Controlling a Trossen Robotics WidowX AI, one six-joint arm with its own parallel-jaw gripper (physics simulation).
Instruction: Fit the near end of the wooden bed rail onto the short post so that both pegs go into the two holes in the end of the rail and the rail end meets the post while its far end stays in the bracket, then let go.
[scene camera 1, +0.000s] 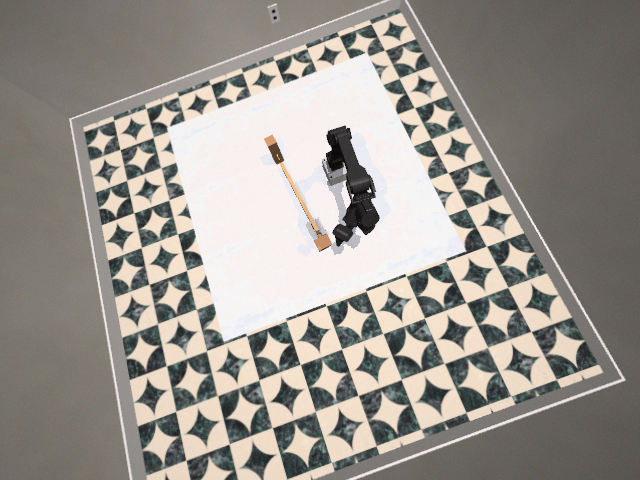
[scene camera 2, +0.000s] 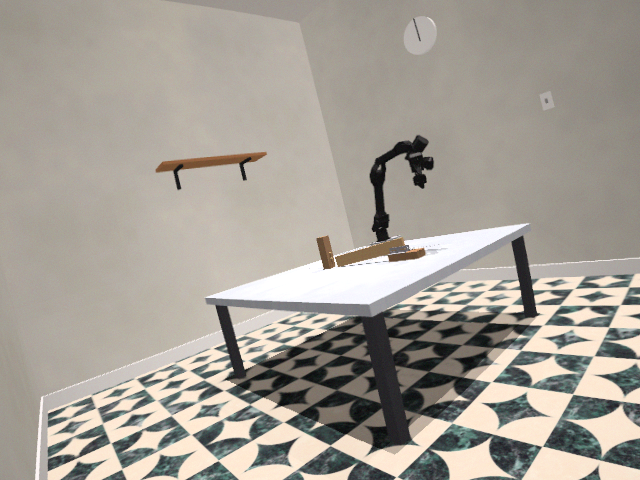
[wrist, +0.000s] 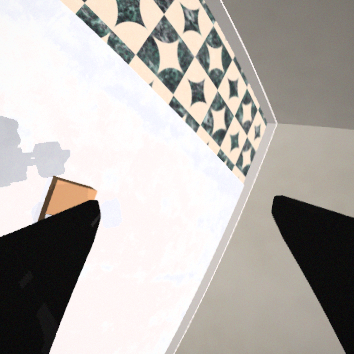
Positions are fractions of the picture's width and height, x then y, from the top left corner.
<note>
My gripper (wrist: 0.53, 0.58) is open, with nothing in its grasp. Also in view: a wooden bed rail (scene camera 2: 0.60, 0.52).
</note>
